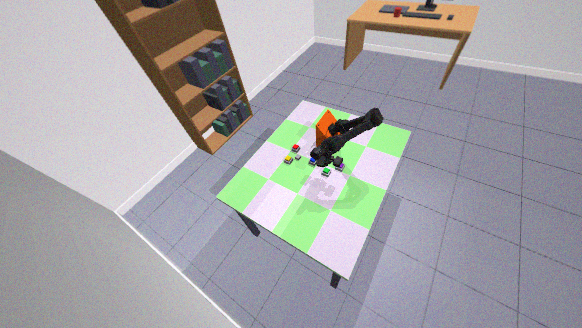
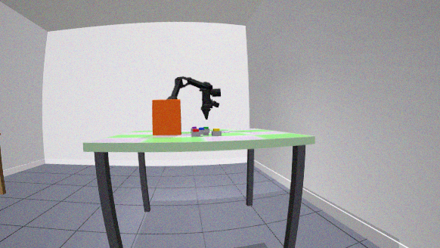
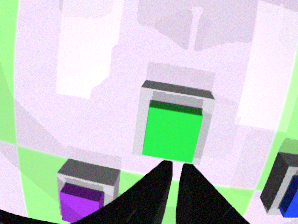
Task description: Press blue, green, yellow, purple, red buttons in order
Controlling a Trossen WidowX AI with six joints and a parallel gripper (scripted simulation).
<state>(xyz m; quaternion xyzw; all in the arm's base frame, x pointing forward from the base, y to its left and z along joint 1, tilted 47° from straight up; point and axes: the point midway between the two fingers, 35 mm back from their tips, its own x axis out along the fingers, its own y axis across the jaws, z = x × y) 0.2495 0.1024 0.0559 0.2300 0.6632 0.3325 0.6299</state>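
Right now my gripper tip is 6 cm above the green button and 1 cm past it. From my gripper tip the other things lie so: small grey block: 23 cm to the right, 8 cm below, 1 cm behind; purple button: 9 cm behind, 6 cm below, 5 cm to the left; blue button: 12 cm to the right, 6 cm below, 3 cm behind.
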